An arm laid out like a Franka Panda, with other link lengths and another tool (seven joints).
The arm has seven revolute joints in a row. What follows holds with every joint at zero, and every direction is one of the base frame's.
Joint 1 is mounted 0.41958 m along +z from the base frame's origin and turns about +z.
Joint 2 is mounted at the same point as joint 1 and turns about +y.
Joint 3 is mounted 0.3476 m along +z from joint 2 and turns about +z.
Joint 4 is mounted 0.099 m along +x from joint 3 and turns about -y.
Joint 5 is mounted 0.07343 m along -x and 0.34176 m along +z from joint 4 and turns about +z.
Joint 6 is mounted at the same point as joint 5 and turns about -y.
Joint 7 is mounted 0.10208 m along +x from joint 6 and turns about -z.
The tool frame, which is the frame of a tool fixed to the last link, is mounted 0.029 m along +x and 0.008 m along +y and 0.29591 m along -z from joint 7; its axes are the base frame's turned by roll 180, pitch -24.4 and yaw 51.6 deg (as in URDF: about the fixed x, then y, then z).
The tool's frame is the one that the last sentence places.
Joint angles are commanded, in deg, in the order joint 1, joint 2, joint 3, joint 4, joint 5, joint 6, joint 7. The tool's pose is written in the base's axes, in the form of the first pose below.
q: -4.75, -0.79, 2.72, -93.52, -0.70, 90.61, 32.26
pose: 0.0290, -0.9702, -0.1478, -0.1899, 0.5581, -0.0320, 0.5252
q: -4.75, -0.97, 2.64, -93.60, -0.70, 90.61, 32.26
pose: 0.0287, -0.9701, -0.1472, -0.1908, 0.5574, -0.0328, 0.5263
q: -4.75, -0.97, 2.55, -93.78, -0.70, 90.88, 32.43
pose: 0.0280, -0.9703, -0.1451, -0.1916, 0.5580, -0.0338, 0.5254
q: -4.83, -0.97, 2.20, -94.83, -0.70, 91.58, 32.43
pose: 0.0280, -0.9714, -0.1414, -0.1888, 0.5569, -0.0379, 0.5183
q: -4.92, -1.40, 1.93, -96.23, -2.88, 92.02, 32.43
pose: 0.0102, -0.9730, -0.1432, -0.1807, 0.5515, -0.0522, 0.5127
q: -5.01, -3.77, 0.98, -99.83, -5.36, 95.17, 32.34
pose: 0.0146, 0.9707, 0.1432, 0.1924, 0.5462, -0.0736, 0.5140
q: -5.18, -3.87, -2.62, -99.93, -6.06, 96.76, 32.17
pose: 0.0272, 0.9718, 0.1155, 0.2039, 0.5473, -0.1136, 0.5180
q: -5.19, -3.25, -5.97, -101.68, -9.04, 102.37, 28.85
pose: 0.0552, 0.9653, 0.1294, 0.2199, 0.5597, -0.1597, 0.5124
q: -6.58, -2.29, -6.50, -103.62, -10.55, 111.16, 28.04
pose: 0.0815, 0.9522, 0.1364, 0.2610, 0.5886, -0.1867, 0.5112
